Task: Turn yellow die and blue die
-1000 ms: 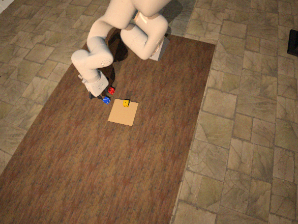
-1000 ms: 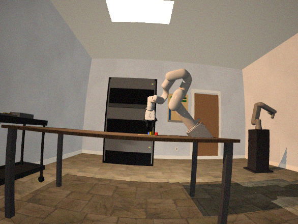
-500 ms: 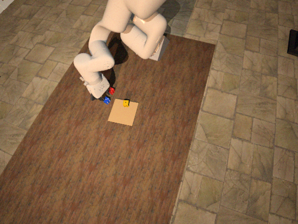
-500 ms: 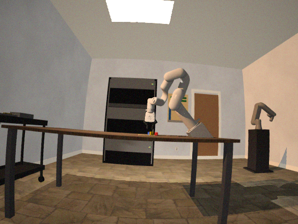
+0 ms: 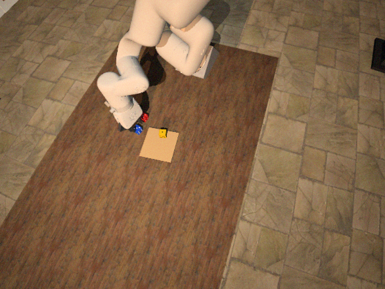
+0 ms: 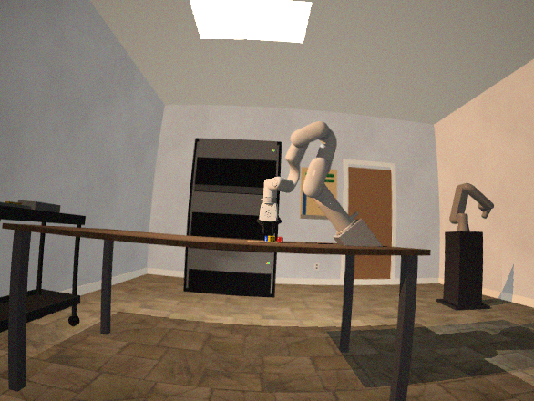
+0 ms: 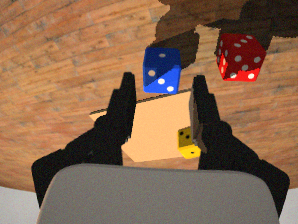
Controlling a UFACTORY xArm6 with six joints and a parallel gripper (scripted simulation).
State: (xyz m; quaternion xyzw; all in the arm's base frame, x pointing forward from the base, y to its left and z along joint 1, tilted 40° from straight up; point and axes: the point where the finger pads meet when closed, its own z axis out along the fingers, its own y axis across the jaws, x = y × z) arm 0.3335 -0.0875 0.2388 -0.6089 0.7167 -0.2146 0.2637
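The blue die lies 40 mm below my hand. From my hand the other things lie so: yellow die: 30 mm behind, 120 mm to the left, 40 mm below; then red die: 60 mm behind, 10 mm to the right, 40 mm below; then tan mat: 20 mm ahead, 120 mm to the left, 60 mm below.
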